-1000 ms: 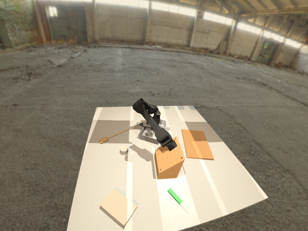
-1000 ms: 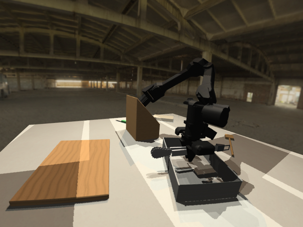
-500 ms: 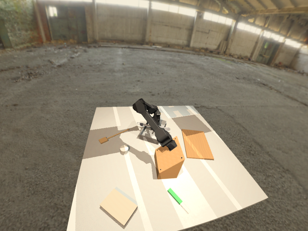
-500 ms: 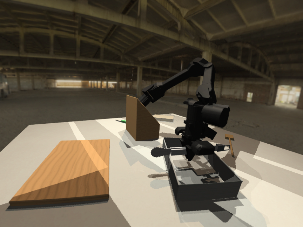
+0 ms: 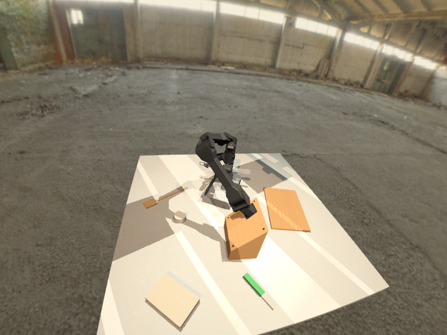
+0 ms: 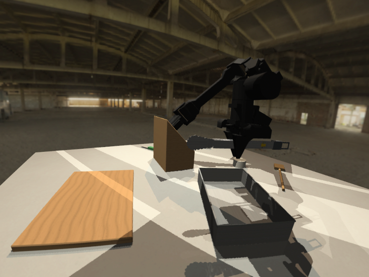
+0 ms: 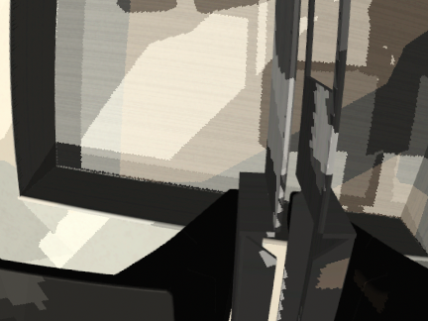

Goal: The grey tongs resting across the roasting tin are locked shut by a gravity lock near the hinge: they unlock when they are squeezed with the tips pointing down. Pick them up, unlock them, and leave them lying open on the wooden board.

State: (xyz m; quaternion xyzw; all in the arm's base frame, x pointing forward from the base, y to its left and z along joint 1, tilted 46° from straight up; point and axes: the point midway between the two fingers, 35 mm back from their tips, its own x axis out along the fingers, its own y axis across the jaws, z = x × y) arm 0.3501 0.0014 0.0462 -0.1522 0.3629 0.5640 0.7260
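The wooden board lies 36 cm to the right of my gripper tip, 20 cm behind it and 15 cm below it. Round my gripper tip: roasting tin: 12 cm below, 1 cm to the left, 1 cm ahead; then yellow lock piece: 8 cm to the left, 4 cm above, 3 cm ahead; then white puck: 30 cm to the left, 21 cm behind, 14 cm below.
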